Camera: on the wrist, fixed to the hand. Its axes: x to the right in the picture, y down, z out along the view.
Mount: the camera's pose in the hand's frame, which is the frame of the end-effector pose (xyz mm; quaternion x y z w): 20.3 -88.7 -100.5 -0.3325 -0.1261 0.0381 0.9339
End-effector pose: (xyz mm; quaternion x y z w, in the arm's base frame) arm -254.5 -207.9 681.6 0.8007 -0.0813 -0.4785 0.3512
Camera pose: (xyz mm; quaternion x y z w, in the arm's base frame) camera -179.3 -103.0 640.1 0.5675 0.0084 -0.5615 0.6022
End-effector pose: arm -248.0 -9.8 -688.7 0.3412 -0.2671 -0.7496 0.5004
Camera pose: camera -225.5 -3.0 -822.2 0.0476 -0.0763 -0.8128 0.5756
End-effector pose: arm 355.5 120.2 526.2 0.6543 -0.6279 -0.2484 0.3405
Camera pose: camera 490.8 111.7 525.9 0.4426 -0.5716 -0.5103 0.4658
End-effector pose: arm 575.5 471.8 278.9 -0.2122 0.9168 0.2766 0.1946
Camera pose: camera 578.6 339.7 309.1 -0.1931 0.7478 0.5973 0.2162
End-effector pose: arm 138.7 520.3 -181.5 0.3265 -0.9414 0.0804 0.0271
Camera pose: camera 177.5 456.3 -68.5 0.2702 -0.9217 -0.2781 0.0121
